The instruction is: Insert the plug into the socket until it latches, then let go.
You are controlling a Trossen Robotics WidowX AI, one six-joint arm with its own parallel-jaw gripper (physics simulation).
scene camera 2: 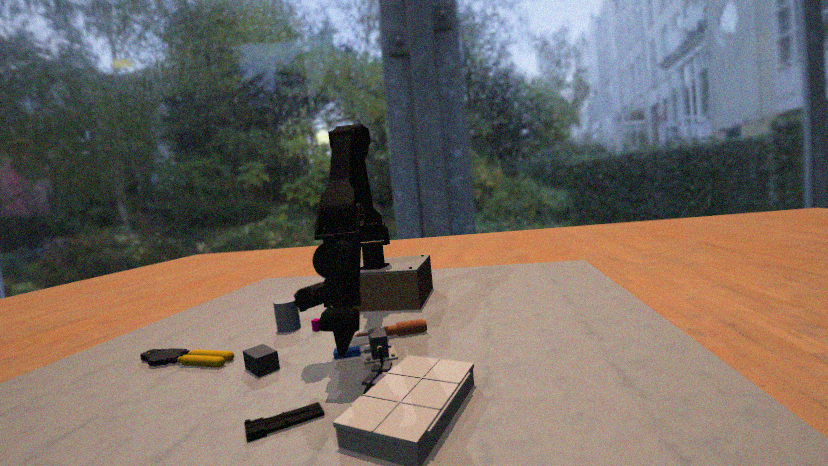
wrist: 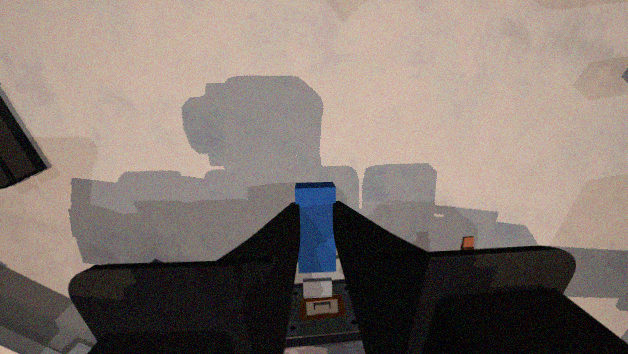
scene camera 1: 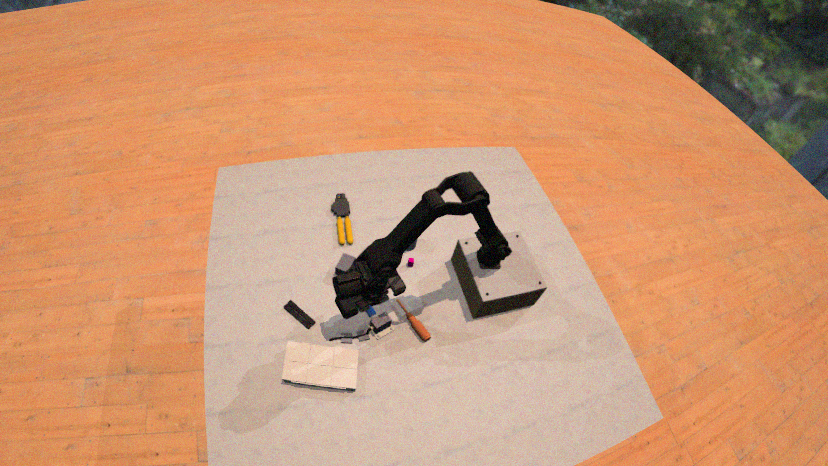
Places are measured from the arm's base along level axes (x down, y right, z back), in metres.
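Pixels of known places: gripper, fingertip midpoint: [scene camera 2: 341, 353] [wrist: 315, 209] [scene camera 1: 366, 306]; arm's base, link origin: [scene camera 2: 374, 267] [scene camera 1: 488, 259].
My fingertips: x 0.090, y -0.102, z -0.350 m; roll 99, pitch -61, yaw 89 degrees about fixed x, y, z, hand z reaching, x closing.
Ahead of a thing's pixels: the offset from my fingertips to its top centre. "spot": to the spot under its first point.
The blue plug @(dx -0.007, dy -0.017, dz +0.009 m) [scene camera 1: 371, 311] [scene camera 2: 352, 351] [wrist: 317, 230] is held between my fingertips, its pale metal tip pointing at the socket. My gripper [wrist: 315, 209] is shut on it, low over the mat. The socket @(dx -0.030, dy -0.060, dz +0.032 m) [scene camera 1: 380, 322] [scene camera 2: 378, 342] [wrist: 325, 327] is a dark block on a light base plate, with a cable behind it. In the wrist view its orange-rimmed opening shows just below the tip. The opening's inside shows, and the tip is outside it. Whether the tip touches the rim I cannot tell. The black fingers hide the socket's sides.
The tiled box @(dx -0.021, dy -0.189, dz -0.127 m) [scene camera 1: 321, 364] [scene camera 2: 405, 393] lies beyond the socket's cable. The orange screwdriver @(dx -0.013, dy -0.041, dz +0.124 m) [scene camera 1: 418, 327] [scene camera 2: 408, 327] lies beside the socket. A black bar @(dx -0.001, dy -0.030, dz -0.192 m) [scene camera 1: 299, 314] [scene camera 2: 283, 421] [wrist: 17, 150], dark cube @(dx -0.021, dy +0.135, dz -0.062 m) [scene camera 2: 260, 360], yellow-handled pliers @(spot: dx +0.000, dy +0.282, dz -0.065 m) [scene camera 1: 344, 228] [scene camera 2: 202, 357] and grey cylinder @(dx -0.056, dy +0.236, dz +0.134 m) [scene camera 2: 286, 317] lie around.
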